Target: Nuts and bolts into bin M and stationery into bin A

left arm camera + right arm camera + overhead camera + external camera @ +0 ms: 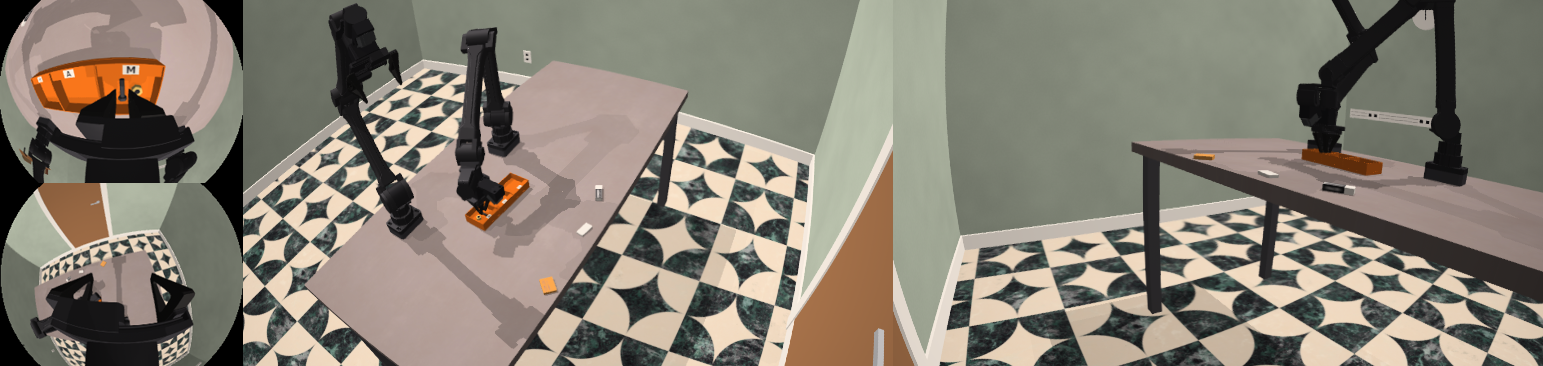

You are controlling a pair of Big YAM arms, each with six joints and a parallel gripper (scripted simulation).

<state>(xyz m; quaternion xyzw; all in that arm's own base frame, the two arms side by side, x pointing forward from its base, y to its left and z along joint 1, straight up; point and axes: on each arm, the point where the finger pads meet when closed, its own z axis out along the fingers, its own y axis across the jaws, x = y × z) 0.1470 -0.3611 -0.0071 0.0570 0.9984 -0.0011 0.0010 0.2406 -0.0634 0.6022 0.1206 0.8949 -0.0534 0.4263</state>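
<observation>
My left hand is 10 mm above the black bolt. Also, from my left hand: orange double bin 70 mm to the left, 10 mm below; then brass nut 20 mm to the right, 10 mm below; then white eraser 320 mm ahead, 140 mm to the left, 20 mm below.
</observation>
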